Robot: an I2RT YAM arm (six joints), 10 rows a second.
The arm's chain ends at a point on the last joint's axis. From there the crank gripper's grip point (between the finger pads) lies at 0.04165 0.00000 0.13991 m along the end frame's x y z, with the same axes.
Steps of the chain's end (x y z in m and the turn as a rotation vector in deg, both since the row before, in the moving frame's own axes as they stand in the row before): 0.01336 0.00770 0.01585 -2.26 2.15 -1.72; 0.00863 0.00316 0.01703 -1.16 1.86 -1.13; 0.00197 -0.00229 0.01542 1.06 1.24 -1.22; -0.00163 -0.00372 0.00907 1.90 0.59 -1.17; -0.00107 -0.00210 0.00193 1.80 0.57 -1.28; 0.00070 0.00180 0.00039 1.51 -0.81 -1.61
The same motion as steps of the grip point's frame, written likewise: 0.01864 0.01186 0.01411 -2.26 2.15 -1.72; 0.01317 0.00511 0.01558 -1.16 1.86 -1.13; 0.00495 -0.00579 0.01445 1.06 1.24 -1.22; -0.00025 -0.00922 0.00854 1.90 0.59 -1.17; 0.00026 -0.00743 0.00143 1.80 0.57 -1.28; -0.00135 -0.00304 0.00090 1.51 -0.81 -1.61
